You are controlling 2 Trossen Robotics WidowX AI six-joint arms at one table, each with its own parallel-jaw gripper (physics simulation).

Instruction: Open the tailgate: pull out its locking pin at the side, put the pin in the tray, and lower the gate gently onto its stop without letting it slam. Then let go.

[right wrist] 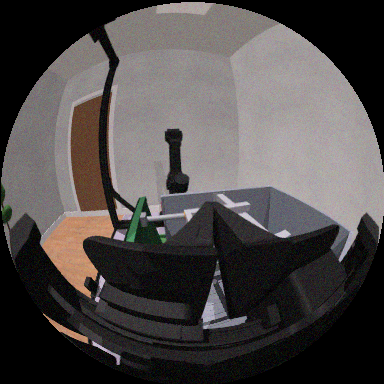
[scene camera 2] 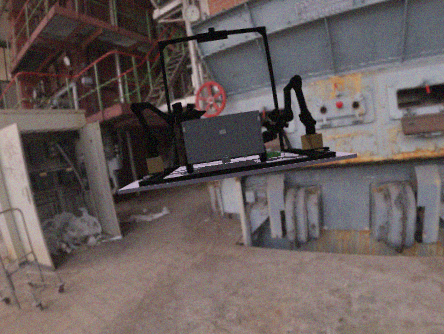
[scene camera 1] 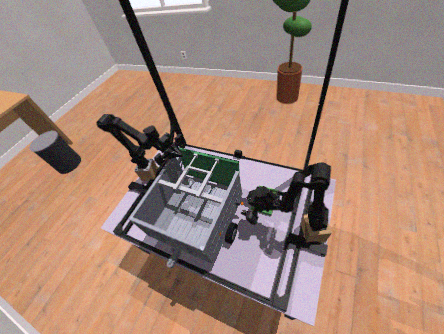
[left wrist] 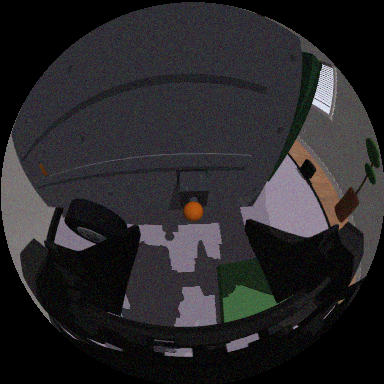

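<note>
The green tailgate stands raised at the back end of the grey trailer. The locking pin's orange knob sits at a small block low on the trailer's side. My left gripper is open, its fingers on either side of the knob and apart from it. The green tray lies on the table beneath my left arm, partly hidden. My right gripper is shut and empty, near the tailgate's left end in scene camera 1.
White bars cross the top of the trailer bed, with rods running to the tailgate. A black wheel stands on the knob's side of the trailer. A dark frame borders the table, with tall posts at the back.
</note>
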